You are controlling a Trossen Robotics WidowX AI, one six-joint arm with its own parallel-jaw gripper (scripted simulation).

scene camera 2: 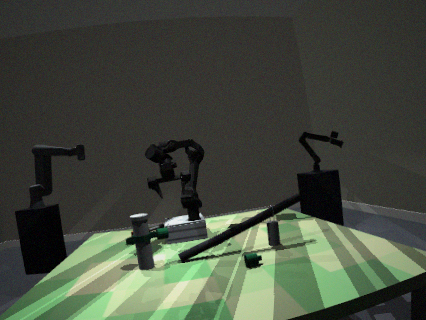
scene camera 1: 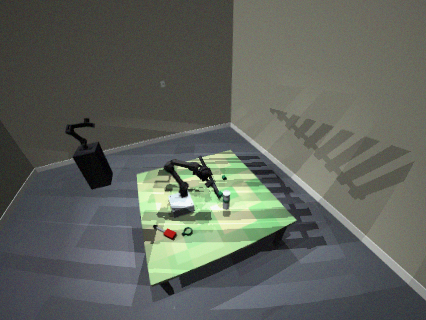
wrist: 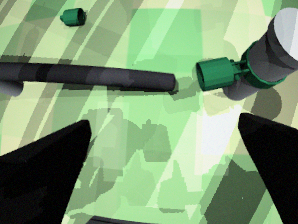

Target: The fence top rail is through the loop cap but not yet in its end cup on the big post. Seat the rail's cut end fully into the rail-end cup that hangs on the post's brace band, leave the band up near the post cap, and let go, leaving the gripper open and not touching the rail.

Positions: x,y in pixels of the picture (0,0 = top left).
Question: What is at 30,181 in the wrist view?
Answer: My gripper.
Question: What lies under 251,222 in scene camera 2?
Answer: A dark top rail.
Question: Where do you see a big grey post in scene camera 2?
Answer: At 145,257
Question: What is my gripper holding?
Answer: Nothing.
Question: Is my gripper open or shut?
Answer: Open.
